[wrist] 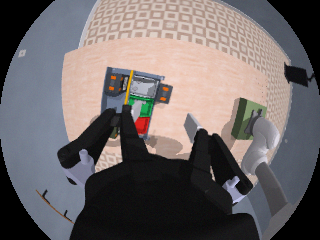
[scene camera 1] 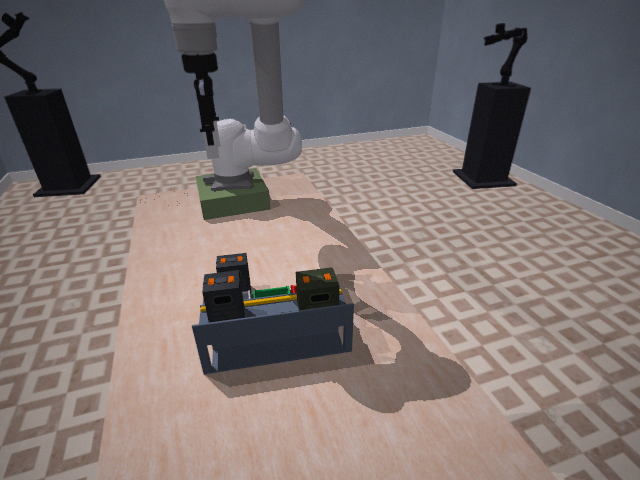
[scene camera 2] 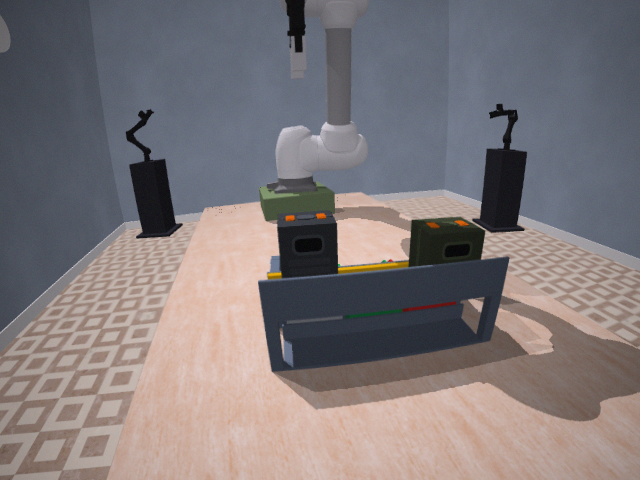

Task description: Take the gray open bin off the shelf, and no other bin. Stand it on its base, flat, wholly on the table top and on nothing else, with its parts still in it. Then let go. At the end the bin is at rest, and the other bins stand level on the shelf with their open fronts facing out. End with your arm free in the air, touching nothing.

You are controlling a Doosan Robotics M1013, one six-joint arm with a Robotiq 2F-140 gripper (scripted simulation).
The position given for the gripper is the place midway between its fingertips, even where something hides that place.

In view: the gripper [scene camera 1: 214, 152].
The gripper is seen too in the wrist view [wrist: 163, 113].
